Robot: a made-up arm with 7 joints.
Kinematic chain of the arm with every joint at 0, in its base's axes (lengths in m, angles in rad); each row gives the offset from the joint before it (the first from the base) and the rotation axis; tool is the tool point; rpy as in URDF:
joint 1: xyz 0 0 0.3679 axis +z
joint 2: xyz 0 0 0 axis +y
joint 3: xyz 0 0 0.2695 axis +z
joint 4: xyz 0.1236 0 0 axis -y
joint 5: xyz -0.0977 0 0.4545 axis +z
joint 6: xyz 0 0 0 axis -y
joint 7: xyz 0.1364 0 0 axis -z
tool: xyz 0 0 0 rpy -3.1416 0 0
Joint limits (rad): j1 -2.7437..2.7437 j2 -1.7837..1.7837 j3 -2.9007..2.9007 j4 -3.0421..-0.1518 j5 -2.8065..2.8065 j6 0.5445..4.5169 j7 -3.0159..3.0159
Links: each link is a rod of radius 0.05 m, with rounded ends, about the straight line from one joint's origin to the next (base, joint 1, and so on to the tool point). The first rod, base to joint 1, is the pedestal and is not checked.
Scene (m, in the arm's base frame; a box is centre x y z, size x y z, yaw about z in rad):
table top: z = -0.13
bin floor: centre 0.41 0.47 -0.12 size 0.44 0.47 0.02 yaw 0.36
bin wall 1: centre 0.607 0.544 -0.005 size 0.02 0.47 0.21 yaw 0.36
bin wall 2: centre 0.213 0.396 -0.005 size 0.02 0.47 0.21 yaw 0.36
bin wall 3: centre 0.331 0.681 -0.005 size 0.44 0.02 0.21 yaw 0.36
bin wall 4: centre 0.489 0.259 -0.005 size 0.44 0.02 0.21 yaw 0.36
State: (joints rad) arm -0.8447 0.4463 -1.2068 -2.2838 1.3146 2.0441 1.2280
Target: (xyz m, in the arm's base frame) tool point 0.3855 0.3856 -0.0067
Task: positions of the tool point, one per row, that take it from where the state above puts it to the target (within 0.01 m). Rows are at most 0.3 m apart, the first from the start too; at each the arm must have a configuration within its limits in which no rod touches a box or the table.
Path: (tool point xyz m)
1: -0.0844 -0.5990 0.2108
2: 0.2043 -0.5458 0.1781
3: 0.4330 -0.3675 0.1730
4: 0.5486 -0.1094 0.1878
5: 0.5283 0.1634 0.2121
6: 0.3855 0.3856 0.2354
7: 0.3956 0.3942 0.1610
8: 0.3965 0.3943 0.0795
9: 0.3855 0.3856 -0.0067

